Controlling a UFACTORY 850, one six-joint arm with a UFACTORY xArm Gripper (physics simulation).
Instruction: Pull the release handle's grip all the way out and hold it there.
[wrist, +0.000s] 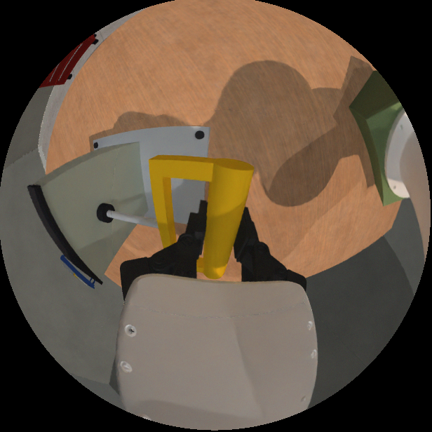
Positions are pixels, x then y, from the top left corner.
Labels:
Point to my gripper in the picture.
At 220, 215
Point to a light grey base plate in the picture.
167, 140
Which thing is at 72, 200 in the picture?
A grey-green housing.

